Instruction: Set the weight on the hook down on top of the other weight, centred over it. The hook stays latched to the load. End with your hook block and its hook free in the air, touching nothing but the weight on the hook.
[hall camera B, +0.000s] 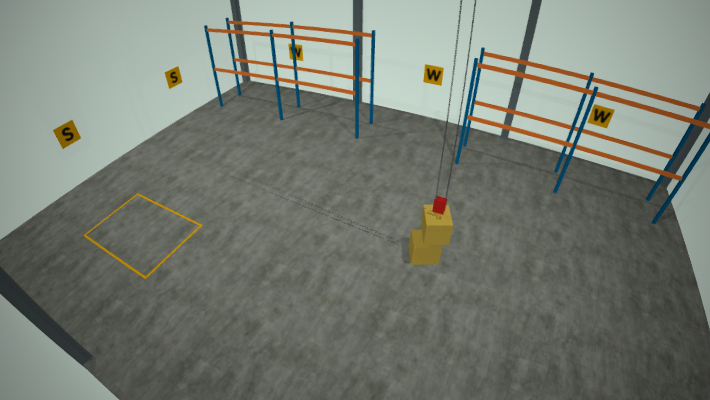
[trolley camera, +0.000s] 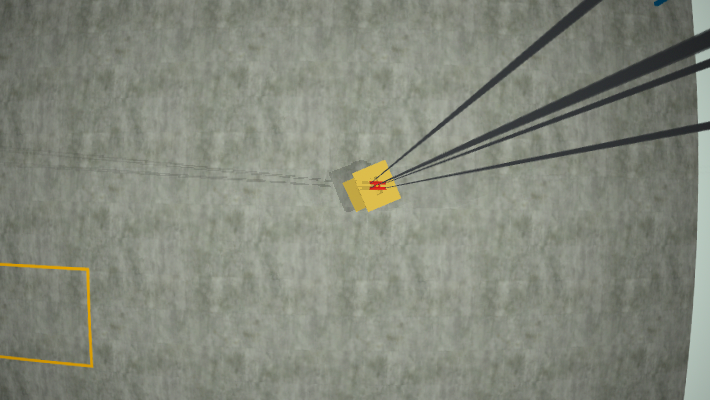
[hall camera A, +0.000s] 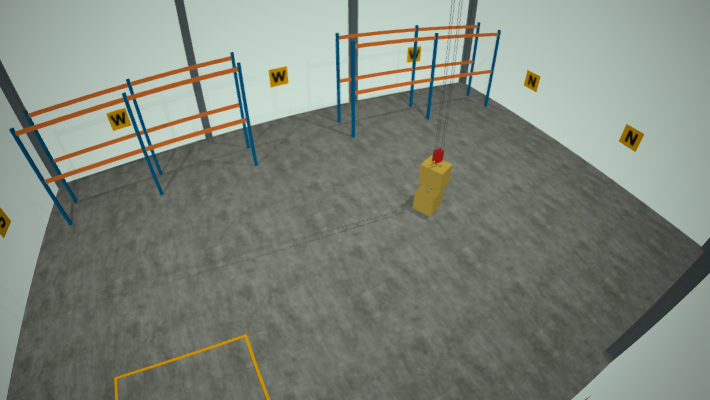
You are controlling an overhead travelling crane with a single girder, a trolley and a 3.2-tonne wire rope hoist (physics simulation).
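The yellow weight on my hook (hall camera A: pixel 432 176) (hall camera B: pixel 437 234) (trolley camera: pixel 374 201) hangs level over the other yellow weight (hall camera A: pixel 425 203) (hall camera B: pixel 425 256) (trolley camera: pixel 353 196), which stands on the floor. The upper weight is off centre, to the right in the hall camera B and trolley views; a strip of the lower weight shows at its left. The lower weight's lifting eye shows beside the upper one in hall camera A. I cannot tell whether the two touch. My gripper, the hook (hall camera A: pixel 437 162) (hall camera B: pixel 438 213) under the red block, is latched to the upper weight. The ropes look straight.
Blue and orange racks stand along the W wall, one rack (hall camera A: pixel 190 83) (hall camera B: pixel 461 140) near its south end in hall camera A's left. A yellow outlined rectangle (hall camera A: pixel 180 356) (hall camera B: pixel 170 209) (trolley camera: pixel 90 317) is marked on the floor, well away from the weights.
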